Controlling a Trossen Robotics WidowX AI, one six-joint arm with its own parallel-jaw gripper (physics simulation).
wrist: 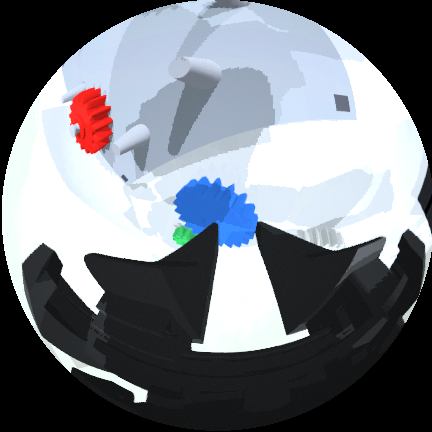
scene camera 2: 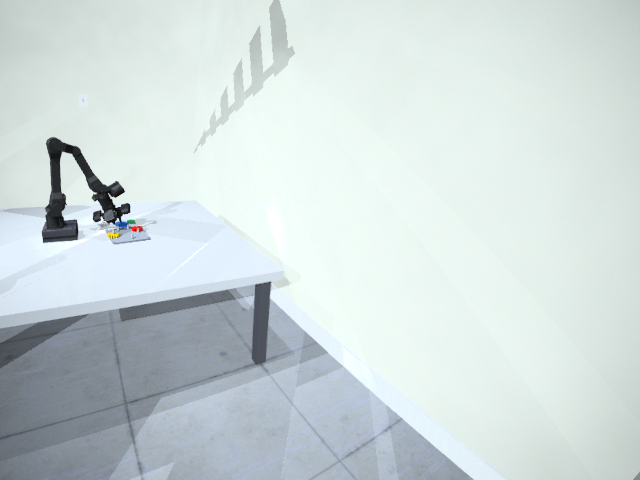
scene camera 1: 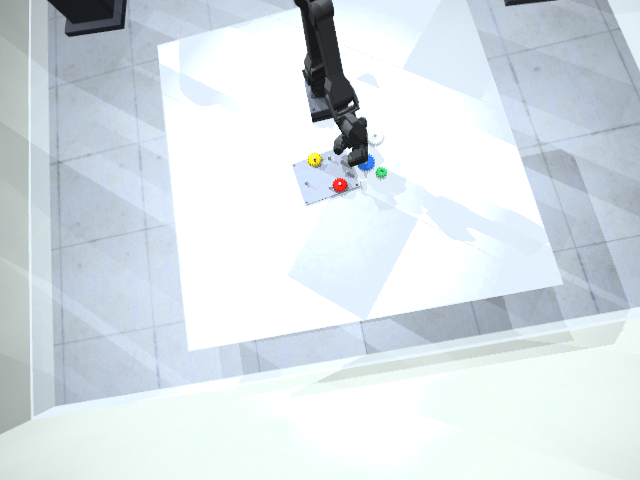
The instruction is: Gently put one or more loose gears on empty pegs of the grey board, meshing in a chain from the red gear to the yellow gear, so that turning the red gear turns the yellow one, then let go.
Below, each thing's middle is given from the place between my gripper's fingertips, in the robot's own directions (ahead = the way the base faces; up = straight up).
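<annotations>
With the blue gear (wrist: 199, 203), my hand is 20 mm short of it. I find the grey board (scene camera 1: 319, 178) 10 mm below my hand, 50 mm ahead of it and 160 mm to the right of it, whereas the red gear (wrist: 87, 108) is 100 mm to the right of my hand and 100 mm ahead of it.
</annotations>
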